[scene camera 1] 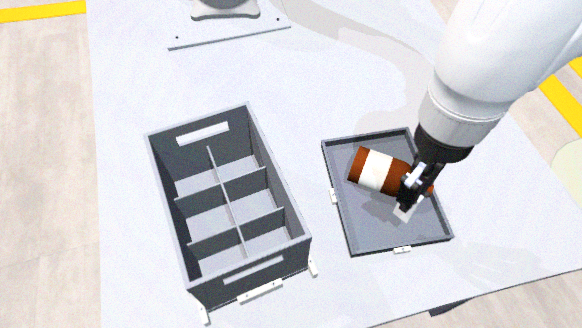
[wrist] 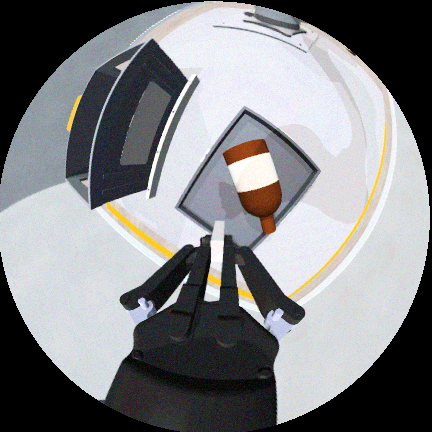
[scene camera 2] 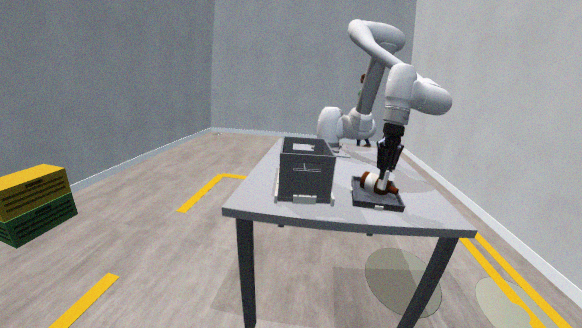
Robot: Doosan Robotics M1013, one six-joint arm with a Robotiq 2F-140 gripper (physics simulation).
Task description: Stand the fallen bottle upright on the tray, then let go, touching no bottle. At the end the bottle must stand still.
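Frame: origin at the arm's base, x right, y back, z down, level; millimetres.
Where they show: gripper, fingertip midpoint: (scene camera 1: 401, 215) (wrist: 219, 228) (scene camera 2: 380, 188).
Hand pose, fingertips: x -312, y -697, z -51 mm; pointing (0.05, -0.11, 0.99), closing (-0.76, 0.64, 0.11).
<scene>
After its pixels a point has its place.
The brown bottle with a white label (scene camera 1: 375, 170) {x -282, y -607, z -61 mm} (scene camera 2: 370, 181) {x -275, y -620, z -44 mm} (wrist: 254, 172) {x -290, y -592, z -66 mm} lies on its side on the grey tray (scene camera 1: 380, 237) {x -282, y -714, z 8 mm} (scene camera 2: 375, 203) {x -299, y -741, z -10 mm} (wrist: 202, 192) {x -246, y -687, z 8 mm}. In scene camera 1 its base is at the upper left and its neck points to the lower right, with the neck end at the tray's right wall. My gripper (scene camera 1: 405, 211) {x -312, y -697, z -51 mm} (scene camera 2: 384, 180) {x -312, y -697, z -51 mm} (wrist: 219, 228) {x -312, y -697, z -51 mm} is shut with nothing between its fingers. It points down over the tray, beside the bottle's shoulder and neck, and covers part of them in scene camera 1. I cannot tell whether it touches the bottle.
A dark crate with dividers (scene camera 1: 296, 256) {x -115, y -767, z -95 mm} (scene camera 2: 306, 182) {x -51, y -787, z -65 mm} (wrist: 112, 172) {x -122, y -712, z -118 mm} stands left of the tray. The robot's base (scene camera 1: 225, 9) {x -2, y -79, z -22 mm} (scene camera 2: 330, 125) {x -18, y -81, z -165 mm} is at the back of the table. Yellow and green boxes (scene camera 2: 37, 192) are at the far left. A person (scene camera 2: 363, 142) is mostly hidden behind the arm.
</scene>
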